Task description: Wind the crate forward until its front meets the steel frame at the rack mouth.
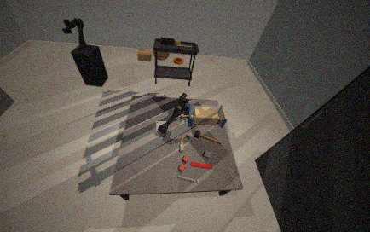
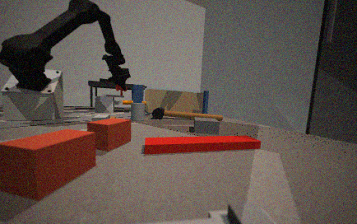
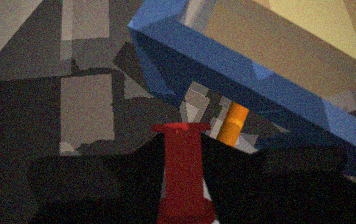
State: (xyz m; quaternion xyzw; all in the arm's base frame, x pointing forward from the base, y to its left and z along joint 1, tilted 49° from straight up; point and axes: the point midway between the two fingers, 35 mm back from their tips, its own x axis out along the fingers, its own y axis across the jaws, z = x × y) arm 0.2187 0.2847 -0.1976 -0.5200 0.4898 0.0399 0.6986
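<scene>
Right now the winch handle is 40 mm to the right of my gripper tip, 40 mm behind it and 30 mm below it. The rest, counted from my gripper tip: red knob 20 mm behind, 10 mm to the right; grey winch 110 mm behind, 100 mm below, 90 mm to the right; blue frame 70 mm ahead, 60 mm to the right, 30 mm below.
</scene>
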